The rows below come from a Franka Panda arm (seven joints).
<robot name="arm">
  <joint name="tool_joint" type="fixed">
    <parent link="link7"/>
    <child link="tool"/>
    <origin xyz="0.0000 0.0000 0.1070" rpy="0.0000 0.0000 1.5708"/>
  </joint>
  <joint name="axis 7" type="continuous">
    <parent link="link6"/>
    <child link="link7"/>
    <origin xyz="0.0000 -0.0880 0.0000" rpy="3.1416 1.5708 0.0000"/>
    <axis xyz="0 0 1"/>
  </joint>
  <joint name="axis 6" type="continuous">
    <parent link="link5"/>
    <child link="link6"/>
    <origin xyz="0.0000 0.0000 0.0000" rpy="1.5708 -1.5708 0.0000"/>
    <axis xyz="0 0 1"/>
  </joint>
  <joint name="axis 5" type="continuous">
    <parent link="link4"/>
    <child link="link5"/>
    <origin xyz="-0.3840 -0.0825 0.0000" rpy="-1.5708 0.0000 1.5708"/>
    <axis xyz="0 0 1"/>
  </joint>
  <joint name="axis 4" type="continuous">
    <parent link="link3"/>
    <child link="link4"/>
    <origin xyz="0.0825 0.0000 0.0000" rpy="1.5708 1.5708 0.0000"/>
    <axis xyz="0 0 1"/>
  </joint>
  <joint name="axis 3" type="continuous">
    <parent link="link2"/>
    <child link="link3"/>
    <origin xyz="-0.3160 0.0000 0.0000" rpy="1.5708 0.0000 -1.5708"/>
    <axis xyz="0 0 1"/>
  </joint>
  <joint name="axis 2" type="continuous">
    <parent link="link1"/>
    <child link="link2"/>
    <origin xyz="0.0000 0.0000 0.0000" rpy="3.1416 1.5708 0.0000"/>
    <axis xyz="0 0 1"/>
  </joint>
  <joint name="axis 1" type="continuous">
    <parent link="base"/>
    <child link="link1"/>
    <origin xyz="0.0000 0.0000 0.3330" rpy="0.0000 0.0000 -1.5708"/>
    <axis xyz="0 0 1"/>
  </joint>
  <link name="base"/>
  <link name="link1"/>
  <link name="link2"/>
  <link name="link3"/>
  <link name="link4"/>
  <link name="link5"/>
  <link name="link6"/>
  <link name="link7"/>
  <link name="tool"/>
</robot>
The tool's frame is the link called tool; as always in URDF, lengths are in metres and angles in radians. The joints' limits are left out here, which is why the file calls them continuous.
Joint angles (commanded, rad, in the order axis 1, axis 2, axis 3, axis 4, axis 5, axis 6, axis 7), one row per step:
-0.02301, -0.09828, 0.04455, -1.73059, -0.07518, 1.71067, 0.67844
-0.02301, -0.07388, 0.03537, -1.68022, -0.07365, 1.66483, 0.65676
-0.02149, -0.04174, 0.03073, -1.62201, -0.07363, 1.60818, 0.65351
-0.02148, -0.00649, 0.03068, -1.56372, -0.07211, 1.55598, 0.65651
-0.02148, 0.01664, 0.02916, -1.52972, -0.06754, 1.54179, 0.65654
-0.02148, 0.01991, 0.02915, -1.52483, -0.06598, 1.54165, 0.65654
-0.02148, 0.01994, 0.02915, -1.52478, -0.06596, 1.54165, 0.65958
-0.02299, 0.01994, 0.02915, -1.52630, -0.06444, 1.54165, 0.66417
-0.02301, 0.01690, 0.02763, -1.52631, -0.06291, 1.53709, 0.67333
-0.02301, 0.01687, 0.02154, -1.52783, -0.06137, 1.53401, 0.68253
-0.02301, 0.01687, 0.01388, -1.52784, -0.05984, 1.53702, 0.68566
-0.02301, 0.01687, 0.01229, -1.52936, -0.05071, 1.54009, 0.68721
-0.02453, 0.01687, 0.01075, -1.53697, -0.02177, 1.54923, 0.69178
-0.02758, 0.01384, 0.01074, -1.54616, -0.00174, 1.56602, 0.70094
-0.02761, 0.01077, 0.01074, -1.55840, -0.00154, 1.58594, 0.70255
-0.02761, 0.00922, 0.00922, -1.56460, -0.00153, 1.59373, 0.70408
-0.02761, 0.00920, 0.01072, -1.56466, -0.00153, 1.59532, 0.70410
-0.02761, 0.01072, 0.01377, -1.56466, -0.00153, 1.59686, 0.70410
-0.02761, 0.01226, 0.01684, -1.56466, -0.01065, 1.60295, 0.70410
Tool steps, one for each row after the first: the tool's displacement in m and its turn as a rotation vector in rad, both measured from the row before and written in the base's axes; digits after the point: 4 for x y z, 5 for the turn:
0.0042, -0.0055, 0.0069, 0.00128, 0.02138, 0.00896
0.0052, -0.0024, 0.0052, 0.00078, 0.03065, -0.00404
0.0062, -0.0004, 0.0036, 0.00239, 0.02880, -0.00682
0.0060, -0.0006, 0.0019, 0.00524, 0.00332, -0.00246
0.0010, 0.0001, 0.0004, 0.00167, -0.00147, 0.00002
0.0000, 0.0000, 0.0000, 0.00001, -0.00022, -0.00303
0.0000, -0.0007, -0.0007, 0.00149, 0.00123, -0.00605
-0.0014, -0.0007, 0.0013, 0.00137, 0.00095, -0.01093
-0.0004, -0.0032, -0.0010, 0.00136, 0.00400, -0.01542
0.0003, -0.0040, 0.0002, 0.00135, -0.00319, -0.01056
0.0003, 0.0001, -0.0005, 0.00907, -0.00172, -0.00274
0.0009, 0.0015, -0.0029, 0.02885, -0.00204, -0.00670
0.0007, 0.0005, -0.0012, 0.01983, -0.01104, -0.01175
0.0010, 0.0000, -0.0023, 0.00000, -0.01075, -0.00161
0.0002, -0.0008, -0.0014, -0.00005, -0.00314, -0.00304
0.0002, 0.0008, 0.0001, -0.00001, -0.00155, 0.00148
0.0006, 0.0017, -0.0007, 0.00005, -0.00002, 0.00305
0.0011, 0.0007, -0.0003, -0.00912, -0.00444, 0.00315

